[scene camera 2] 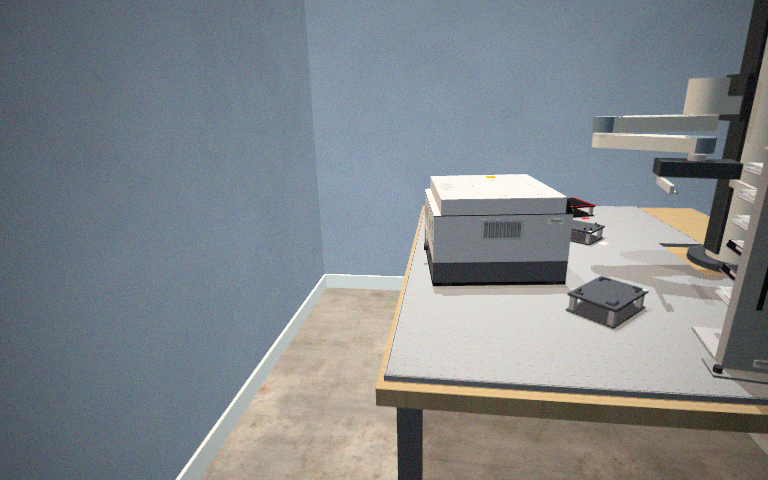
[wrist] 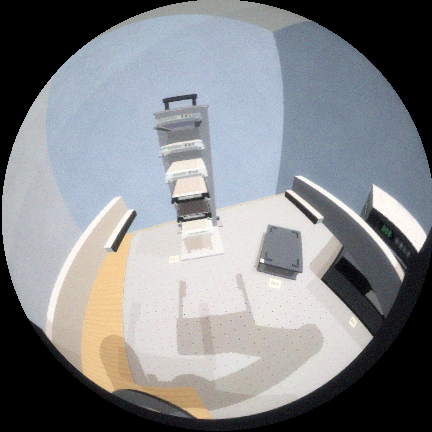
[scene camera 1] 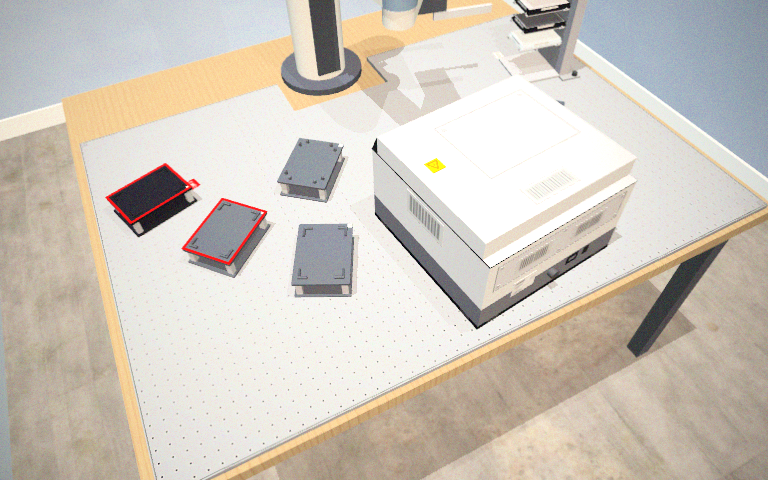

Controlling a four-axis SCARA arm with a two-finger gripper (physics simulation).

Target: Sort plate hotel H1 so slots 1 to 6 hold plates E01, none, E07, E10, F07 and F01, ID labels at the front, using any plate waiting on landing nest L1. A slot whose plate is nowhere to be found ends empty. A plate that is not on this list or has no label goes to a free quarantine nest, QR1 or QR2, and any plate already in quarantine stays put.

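Pixels of known places: gripper, fingertip midpoint: [scene camera 2: 712,191] [wrist: 210,191]; arm's base at its link origin: [scene camera 2: 731,262] [scene camera 1: 321,71].
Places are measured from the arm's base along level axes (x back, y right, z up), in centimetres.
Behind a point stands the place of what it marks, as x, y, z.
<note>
Plate hotel H1 [scene camera 1: 569,42] {-38.7, -61.8, 12.7} [scene camera 2: 747,322] {-36.9, -64.5, 11.9} [wrist: 210,160] {-38.4, -61.2, 27.2} stands at the back right in scene view 1. In the wrist view its upper plates [wrist: 182,119] {-30.6, -49.5, 38.0} [wrist: 184,146] {-30.3, -49.7, 33.1} [wrist: 186,170] {-30.0, -49.8, 28.4} are pale, a black plate [wrist: 190,189] {-30.4, -52.4, 23.1} and another black plate [wrist: 194,210] {-30.3, -51.5, 17.8} are below, and a white plate [wrist: 197,227] {-30.1, -51.1, 12.5} is lowest. Their labels are too small to read surely. My gripper [scene camera 2: 705,188] {-30.3, -34.4, 30.3} [wrist: 210,191] {-30.3, -34.4, 30.3} is open and empty, raised and facing the hotel, apart from it. Two red-edged nests [scene camera 1: 224,230] {-55.4, 45.9, 6.3} [scene camera 1: 148,193] {-35.6, 58.7, 6.3} stand at the left; their labels and L1's cannot be told.
A white instrument [scene camera 1: 504,169] {-84.8, -5.1, 26.7} [scene camera 2: 498,237] {-78.1, -27.5, 15.7} [wrist: 395,220] {-64.7, -17.9, 26.7} stands on the table. A grey nest with corner guides [scene camera 2: 607,293] {-53.0, -41.3, 6.3} [wrist: 282,248] {-51.0, -38.8, 6.3} is between it and the hotel. A pinned nest [scene camera 1: 311,164] {-44.6, 20.6, 6.3} and another grey nest [scene camera 1: 322,254] {-71.9, 29.1, 6.3} stand left of the instrument. The arm's column [scene camera 1: 317,39] {-7.7, 2.7, 15.8} is behind.
</note>
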